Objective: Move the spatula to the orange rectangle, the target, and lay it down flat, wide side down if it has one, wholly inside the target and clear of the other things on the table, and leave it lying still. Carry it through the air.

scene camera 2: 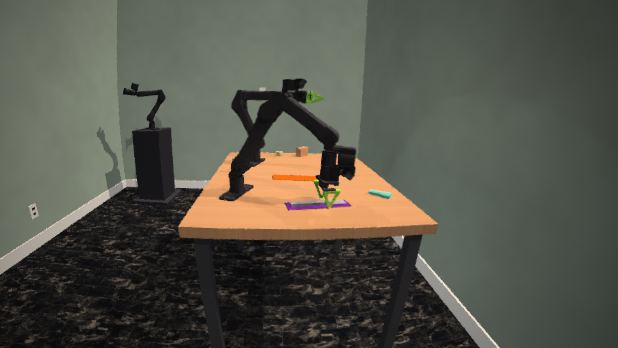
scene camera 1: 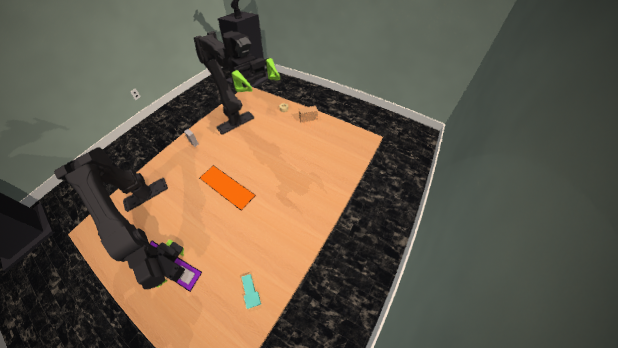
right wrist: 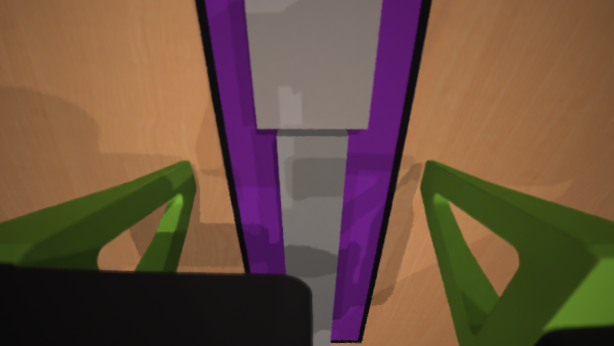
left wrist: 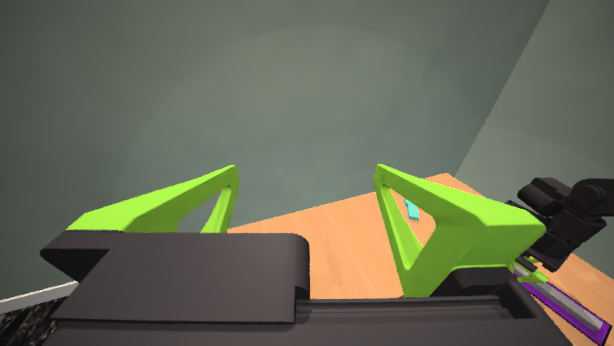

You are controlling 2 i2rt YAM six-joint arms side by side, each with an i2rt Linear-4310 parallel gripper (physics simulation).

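Pixels of known places: left gripper, fingertip midpoint: point(scene camera 2: 321, 98) point(scene camera 1: 266, 83) point(left wrist: 306, 172); right gripper, fingertip midpoint: point(scene camera 2: 325, 202) point(right wrist: 308, 173) point(left wrist: 518, 270); left arm's base, origin of the base link: point(scene camera 2: 255, 162) point(scene camera 1: 235, 123); right arm's base, origin of the base link: point(scene camera 2: 237, 192) point(scene camera 1: 145, 194).
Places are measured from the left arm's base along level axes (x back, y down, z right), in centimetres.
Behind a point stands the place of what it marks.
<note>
The grey spatula point(scene camera 1: 188, 276) @[y -0.9, x -57.4, z 50.7 cm] point(scene camera 2: 305, 204) @[y -1.0, x -44.7, z 58.9 cm] point(left wrist: 565, 301) @[y -1.4, x -43.9, z 57.5 cm] point(right wrist: 312, 75) @[y -0.9, x -55.2, z 52.0 cm] lies flat on a purple rectangle point(scene camera 1: 194, 283) @[y -0.2, x -60.5, z 50.2 cm] point(scene camera 2: 290, 206) point(right wrist: 395, 50), its wide blade at the top in the right wrist view. My right gripper point(scene camera 1: 170, 266) @[y -0.6, x -51.5, z 53.8 cm] point(scene camera 2: 326, 201) @[y -0.6, x -51.5, z 53.8 cm] point(right wrist: 308, 173) @[y -0.6, x -51.5, z 53.8 cm] is open, pointing down low over the spatula, one finger on each side of the narrow handle near the blade. The handle's end is partly hidden in that view. The orange rectangle point(scene camera 1: 227, 187) @[y -0.1, x -34.0, z 22.3 cm] point(scene camera 2: 294, 177) @[y -0.1, x -30.9, z 22.4 cm] lies on the table, with nothing on it. My left gripper point(scene camera 1: 257, 77) @[y -40.7, x -39.0, z -0.1 cm] point(scene camera 2: 321, 98) @[y -40.7, x -39.0, z -0.1 cm] point(left wrist: 306, 172) @[y -40.7, x -39.0, z -0.1 cm] is open, empty and raised high, far from the spatula.
A teal piece point(scene camera 1: 251, 292) @[y -1.5, x -74.6, z 36.0 cm] point(scene camera 2: 380, 194) @[y -1.1, x -73.8, z 37.6 cm] point(left wrist: 412, 210) @[y -1.5, x -71.6, z 35.1 cm] with one wider end lies to the right of the spatula. A grey block point(scene camera 1: 191, 137) @[y -6.1, x -1.8, z 23.7 cm] stands near the table edge between the arm bases. A small pale ring point(scene camera 1: 283, 107) @[y -2.5, x -8.5, z -25.3 cm] and a brown block point(scene camera 1: 308, 115) @[y -3.9, x -23.7, z -30.2 cm] point(scene camera 2: 301, 151) @[y -4.0, x -22.6, z -27.3 cm] are at the far end.
</note>
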